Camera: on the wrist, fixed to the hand. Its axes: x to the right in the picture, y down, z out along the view.
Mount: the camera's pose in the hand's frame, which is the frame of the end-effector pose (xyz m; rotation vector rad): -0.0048 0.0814 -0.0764 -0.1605 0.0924 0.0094
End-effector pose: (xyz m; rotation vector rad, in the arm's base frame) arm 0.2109 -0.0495 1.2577 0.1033 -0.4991 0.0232
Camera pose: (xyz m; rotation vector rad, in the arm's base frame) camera 0.2392 0.0395 1.1963 -0.0571 -0.4075 -0.0029
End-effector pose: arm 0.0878 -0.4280 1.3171 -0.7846 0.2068 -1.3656
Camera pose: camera 0.1084 -0.4526 1.2101 -0.8532 0.3961 -1.3897
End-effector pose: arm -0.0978 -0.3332 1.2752 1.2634 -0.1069 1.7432
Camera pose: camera -0.2093 -0.3387 1.2708 1.0663 -0.1954 1.7613
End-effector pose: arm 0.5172 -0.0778 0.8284 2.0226 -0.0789 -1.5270
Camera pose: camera 0.6080 -0.1106 0.8846 1.9586 0.0687 -1.3859
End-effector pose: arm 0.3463 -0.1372 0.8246 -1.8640 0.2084 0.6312
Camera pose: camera 0.3318 -0.2386 0.7800 -2.0501 0.2327 0.5829
